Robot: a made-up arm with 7 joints.
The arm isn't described. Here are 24 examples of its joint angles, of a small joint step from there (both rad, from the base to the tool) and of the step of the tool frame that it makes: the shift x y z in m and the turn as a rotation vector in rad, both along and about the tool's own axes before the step.
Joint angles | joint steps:
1: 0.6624 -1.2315 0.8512 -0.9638 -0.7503 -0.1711 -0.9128 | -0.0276 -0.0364 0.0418 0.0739 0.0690 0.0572 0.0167
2: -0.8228 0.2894 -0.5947 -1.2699 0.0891 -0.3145 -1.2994 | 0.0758 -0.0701 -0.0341 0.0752 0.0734 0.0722 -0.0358
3: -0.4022 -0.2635 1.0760 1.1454 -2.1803 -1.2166 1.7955 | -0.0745 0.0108 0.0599 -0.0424 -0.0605 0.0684 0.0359
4: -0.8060 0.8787 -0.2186 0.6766 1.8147 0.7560 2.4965 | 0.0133 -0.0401 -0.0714 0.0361 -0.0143 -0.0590 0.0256
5: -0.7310 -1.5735 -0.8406 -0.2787 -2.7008 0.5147 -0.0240 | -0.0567 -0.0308 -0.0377 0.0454 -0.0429 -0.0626 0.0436
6: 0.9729 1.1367 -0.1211 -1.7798 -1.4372 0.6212 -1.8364 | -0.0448 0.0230 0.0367 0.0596 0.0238 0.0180 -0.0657
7: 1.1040 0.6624 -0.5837 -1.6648 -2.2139 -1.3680 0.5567 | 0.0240 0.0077 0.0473 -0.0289 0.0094 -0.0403 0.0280
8: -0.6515 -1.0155 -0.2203 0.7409 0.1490 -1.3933 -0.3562 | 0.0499 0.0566 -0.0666 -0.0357 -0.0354 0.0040 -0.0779
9: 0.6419 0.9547 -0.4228 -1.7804 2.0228 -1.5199 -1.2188 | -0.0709 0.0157 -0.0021 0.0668 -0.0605 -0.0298 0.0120
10: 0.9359 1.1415 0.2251 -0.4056 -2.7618 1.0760 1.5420 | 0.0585 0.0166 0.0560 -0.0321 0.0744 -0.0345 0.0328
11: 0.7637 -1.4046 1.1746 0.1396 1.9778 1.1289 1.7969 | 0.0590 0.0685 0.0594 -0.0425 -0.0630 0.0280 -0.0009
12: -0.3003 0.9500 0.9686 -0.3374 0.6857 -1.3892 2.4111 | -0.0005 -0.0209 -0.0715 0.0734 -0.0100 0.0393 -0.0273
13: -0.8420 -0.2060 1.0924 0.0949 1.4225 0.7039 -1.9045 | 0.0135 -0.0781 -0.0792 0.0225 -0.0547 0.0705 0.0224
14: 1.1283 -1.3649 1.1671 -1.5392 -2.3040 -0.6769 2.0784 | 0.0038 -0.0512 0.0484 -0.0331 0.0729 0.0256 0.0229
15: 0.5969 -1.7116 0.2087 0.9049 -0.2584 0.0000 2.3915 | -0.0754 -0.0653 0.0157 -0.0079 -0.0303 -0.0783 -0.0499
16: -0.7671 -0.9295 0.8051 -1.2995 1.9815 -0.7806 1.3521 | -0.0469 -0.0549 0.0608 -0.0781 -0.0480 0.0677 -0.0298
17: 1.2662 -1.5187 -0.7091 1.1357 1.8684 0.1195 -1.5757 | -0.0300 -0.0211 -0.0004 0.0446 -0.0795 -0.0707 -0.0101
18: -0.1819 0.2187 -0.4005 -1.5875 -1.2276 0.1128 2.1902 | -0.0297 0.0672 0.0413 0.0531 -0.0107 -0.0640 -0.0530
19: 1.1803 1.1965 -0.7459 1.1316 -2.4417 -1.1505 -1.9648 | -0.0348 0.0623 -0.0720 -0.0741 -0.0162 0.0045 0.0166
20: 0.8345 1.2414 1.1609 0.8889 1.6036 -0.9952 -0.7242 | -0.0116 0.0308 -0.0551 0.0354 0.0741 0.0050 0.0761
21: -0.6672 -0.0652 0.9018 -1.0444 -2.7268 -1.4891 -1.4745 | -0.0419 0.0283 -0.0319 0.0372 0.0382 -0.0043 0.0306
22: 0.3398 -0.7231 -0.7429 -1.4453 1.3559 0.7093 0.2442 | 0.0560 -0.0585 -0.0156 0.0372 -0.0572 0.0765 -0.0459
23: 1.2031 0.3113 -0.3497 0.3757 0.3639 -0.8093 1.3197 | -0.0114 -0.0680 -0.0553 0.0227 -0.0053 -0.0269 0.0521
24: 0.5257 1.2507 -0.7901 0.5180 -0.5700 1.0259 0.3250 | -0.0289 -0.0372 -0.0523 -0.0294 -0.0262 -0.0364 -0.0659
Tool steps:
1: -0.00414 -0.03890 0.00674 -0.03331 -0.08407 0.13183
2: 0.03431 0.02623 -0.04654 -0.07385 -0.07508 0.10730
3: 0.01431 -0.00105 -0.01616 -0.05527 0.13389 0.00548
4: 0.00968 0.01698 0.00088 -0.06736 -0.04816 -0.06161
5: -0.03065 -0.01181 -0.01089 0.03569 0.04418 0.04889
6: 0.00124 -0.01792 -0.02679 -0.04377 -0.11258 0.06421
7: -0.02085 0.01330 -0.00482 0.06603 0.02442 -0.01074
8: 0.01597 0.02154 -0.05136 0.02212 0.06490 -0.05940
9: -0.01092 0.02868 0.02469 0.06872 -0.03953 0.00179
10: 0.04224 0.01570 -0.00691 -0.01218 0.06835 -0.04129
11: 0.01555 0.02256 -0.03304 -0.14295 0.05968 -0.06403
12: 0.00106 -0.00037 0.02009 -0.01357 0.08442 -0.07613
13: 0.00400 -0.00326 -0.01144 0.03342 -0.00470 0.14527
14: 0.01195 -0.00223 -0.01630 0.01300 0.08424 -0.04959
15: 0.06291 -0.01235 -0.03229 -0.02516 -0.16543 0.09241
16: -0.02550 -0.02642 -0.00348 0.13609 0.10201 0.02942
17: 0.01251 -0.01436 0.01529 0.03364 0.02497 -0.07019
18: 0.03356 -0.02322 -0.00104 0.06600 -0.02393 -0.05709
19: -0.05976 0.01457 0.01268 -0.08936 -0.04373 0.00952
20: -0.02705 0.01402 -0.02093 0.05419 0.02579 0.04420
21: 0.00332 0.00196 -0.02108 0.07680 -0.04593 0.03955
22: -0.00436 0.00678 0.03509 -0.12519 0.00911 -0.02295
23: 0.00261 -0.01110 0.00356 -0.00674 0.10206 0.00236
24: -0.00461 -0.01430 0.02188 -0.00242 -0.01010 0.07632
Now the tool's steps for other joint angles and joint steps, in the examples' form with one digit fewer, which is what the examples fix.
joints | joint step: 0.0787 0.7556 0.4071 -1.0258 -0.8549 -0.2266 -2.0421 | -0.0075 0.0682 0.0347 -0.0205 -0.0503 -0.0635 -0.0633
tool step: 0.0042 -0.0020 -0.0001 -0.0302 0.0175 -0.0562
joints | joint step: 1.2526 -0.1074 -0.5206 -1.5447 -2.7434 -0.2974 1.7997 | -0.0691 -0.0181 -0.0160 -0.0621 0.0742 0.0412 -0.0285
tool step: 0.0119 -0.0228 -0.0185 -0.0101 0.0404 -0.1164
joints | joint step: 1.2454 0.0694 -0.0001 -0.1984 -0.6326 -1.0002 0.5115 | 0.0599 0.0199 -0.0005 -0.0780 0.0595 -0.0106 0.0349
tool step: 0.0162 -0.0031 0.0213 0.0588 0.0471 0.0043
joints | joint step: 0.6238 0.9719 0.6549 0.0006 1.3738 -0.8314 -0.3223 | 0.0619 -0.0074 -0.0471 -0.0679 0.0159 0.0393 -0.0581
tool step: -0.0015 -0.0170 -0.0052 -0.0770 0.0185 -0.0568
